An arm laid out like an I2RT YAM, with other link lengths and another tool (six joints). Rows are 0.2 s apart.
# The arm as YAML. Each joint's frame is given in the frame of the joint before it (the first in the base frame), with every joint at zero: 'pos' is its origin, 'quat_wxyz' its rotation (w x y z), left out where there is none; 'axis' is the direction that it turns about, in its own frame. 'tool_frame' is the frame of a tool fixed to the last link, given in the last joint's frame.
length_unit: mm
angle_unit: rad
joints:
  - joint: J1
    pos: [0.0, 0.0, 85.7]
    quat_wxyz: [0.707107, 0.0, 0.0, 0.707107]
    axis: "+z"
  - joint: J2
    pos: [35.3, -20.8, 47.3]
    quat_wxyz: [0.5, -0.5, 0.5, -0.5]
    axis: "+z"
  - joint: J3
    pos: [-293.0, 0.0, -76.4]
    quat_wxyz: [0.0, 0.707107, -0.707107, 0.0]
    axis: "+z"
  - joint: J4
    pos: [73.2, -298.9, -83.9]
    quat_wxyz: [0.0, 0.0, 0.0, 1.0]
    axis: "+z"
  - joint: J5
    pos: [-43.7, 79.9, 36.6]
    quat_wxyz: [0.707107, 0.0, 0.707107, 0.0]
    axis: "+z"
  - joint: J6
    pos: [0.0, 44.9, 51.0]
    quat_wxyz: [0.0, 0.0, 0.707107, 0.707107]
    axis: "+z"
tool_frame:
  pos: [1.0, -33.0, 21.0]
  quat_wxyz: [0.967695, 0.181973, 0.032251, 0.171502]
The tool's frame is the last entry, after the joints.
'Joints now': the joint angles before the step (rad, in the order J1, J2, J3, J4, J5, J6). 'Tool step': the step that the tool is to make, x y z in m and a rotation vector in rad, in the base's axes. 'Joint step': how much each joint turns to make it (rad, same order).
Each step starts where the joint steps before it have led.
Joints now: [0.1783, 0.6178, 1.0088, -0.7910, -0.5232, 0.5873]
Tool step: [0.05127, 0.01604, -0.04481, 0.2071, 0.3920, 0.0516]
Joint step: [0.0004, 0.1866, -0.0160, 0.0026, -0.1763, 0.2616]
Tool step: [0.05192, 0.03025, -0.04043, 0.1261, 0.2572, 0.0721]
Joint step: [0.0519, 0.2155, 0.0000, 0.1099, -0.1232, 0.1751]
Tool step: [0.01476, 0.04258, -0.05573, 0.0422, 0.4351, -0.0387]
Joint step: [0.1301, 0.1724, 0.0000, 0.0206, 0.0005, 0.3457]
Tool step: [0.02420, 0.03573, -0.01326, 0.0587, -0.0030, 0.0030]
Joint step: [0.0736, 0.1026, 0.0000, 0.2214, 0.0114, 0.1278]
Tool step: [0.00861, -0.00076, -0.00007, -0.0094, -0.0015, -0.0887]
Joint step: [0.0027, 0.0107, 0.0000, 0.0598, 0.0751, 0.0739]
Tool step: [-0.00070, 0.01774, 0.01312, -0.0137, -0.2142, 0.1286]
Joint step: [0.0431, -0.0042, 0.0000, 0.0575, -0.0022, -0.1850]
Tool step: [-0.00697, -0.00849, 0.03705, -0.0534, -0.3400, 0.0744]
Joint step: [-0.0096, -0.0805, 0.0000, 0.0101, 0.0419, -0.2857]
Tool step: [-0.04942, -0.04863, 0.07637, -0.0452, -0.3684, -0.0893]
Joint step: [-0.0526, -0.2632, 0.0000, -0.0703, 0.1187, -0.2033]
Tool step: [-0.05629, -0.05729, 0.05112, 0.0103, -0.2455, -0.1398]
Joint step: [-0.1339, -0.2380, 0.0000, -0.0488, 0.0248, -0.0835]
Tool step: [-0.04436, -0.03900, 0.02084, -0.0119, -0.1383, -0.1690]
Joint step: [-0.1461, -0.1568, 0.0004, -0.0474, 0.0271, -0.0443]
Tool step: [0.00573, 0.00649, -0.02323, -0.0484, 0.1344, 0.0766]
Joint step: [-0.0019, 0.0244, -0.0004, -0.1398, -0.0741, -0.0465]
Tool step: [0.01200, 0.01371, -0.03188, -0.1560, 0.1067, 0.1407]
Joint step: [0.0145, 0.0729, 0.0000, -0.1836, -0.0732, -0.2152]
